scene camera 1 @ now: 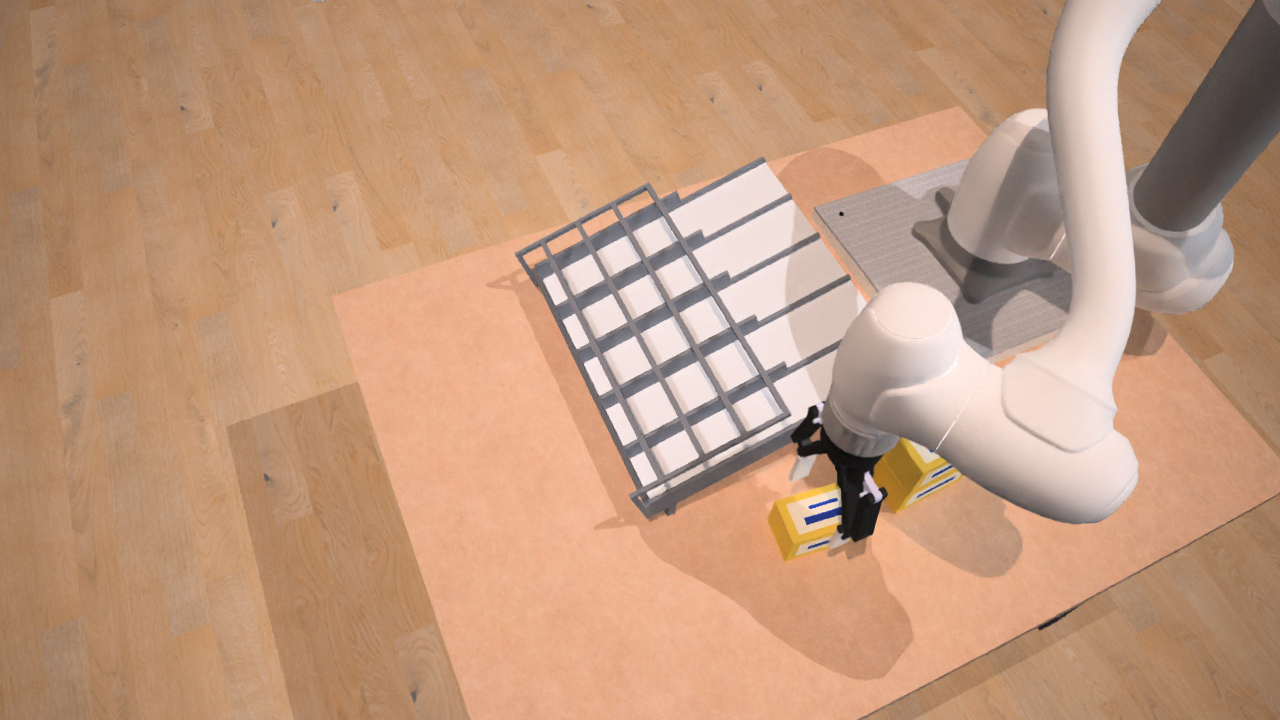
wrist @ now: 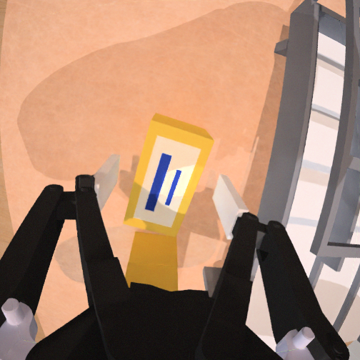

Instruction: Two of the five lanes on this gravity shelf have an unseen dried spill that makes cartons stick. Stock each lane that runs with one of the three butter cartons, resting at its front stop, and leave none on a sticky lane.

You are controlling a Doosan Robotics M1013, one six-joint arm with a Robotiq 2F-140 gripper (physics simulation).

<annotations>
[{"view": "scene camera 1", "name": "my gripper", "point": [817,509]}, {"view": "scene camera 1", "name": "butter carton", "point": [802,524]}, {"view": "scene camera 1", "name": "butter carton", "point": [898,499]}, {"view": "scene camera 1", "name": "butter carton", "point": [915,466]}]
</annotations>
